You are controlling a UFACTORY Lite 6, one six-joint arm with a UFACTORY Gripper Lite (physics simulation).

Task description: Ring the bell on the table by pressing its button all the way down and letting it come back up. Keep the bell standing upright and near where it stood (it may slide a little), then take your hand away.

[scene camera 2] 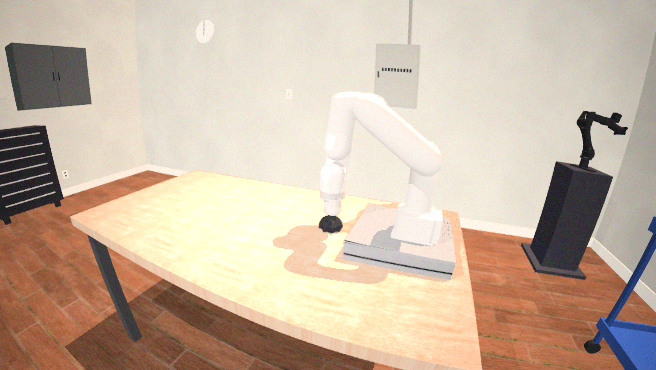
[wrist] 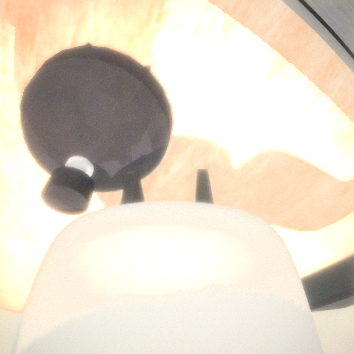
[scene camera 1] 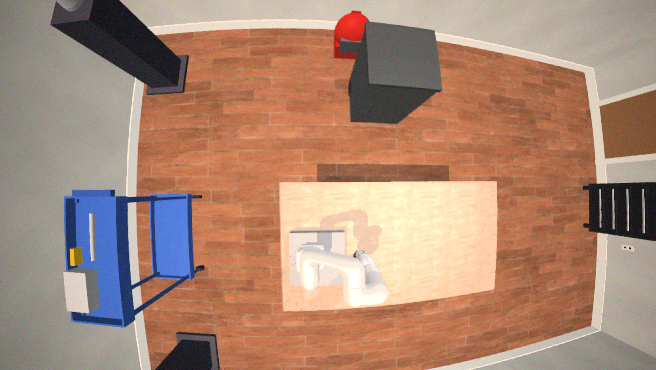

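A dark, domed bell (scene camera 1: pixel 358 254) (scene camera 2: pixel 330 225) (wrist: pixel 95 112) stands upright on the pale wooden table (scene camera 1: pixel 440 230) (scene camera 2: pixel 200 220), close to the robot's base. In the wrist view its black button (wrist: pixel 66 194) sits raised on a short bright stem, left of both fingers. My gripper (wrist: pixel 168 186) is open, its two dark fingers apart with bare table showing between them. The left finger overlaps the bell's lower right edge in that view. In scene camera 2 the hand is directly over the bell and hides the button; whether they touch cannot be told.
The grey base plate (scene camera 1: pixel 338 242) (scene camera 2: pixel 400 263) under the arm lies close beside the bell. Shadows of the arm fall on the table near it. A blue cart (scene camera 1: pixel 121 260) and a dark cabinet (scene camera 1: pixel 400 55) stand on the floor away from the table.
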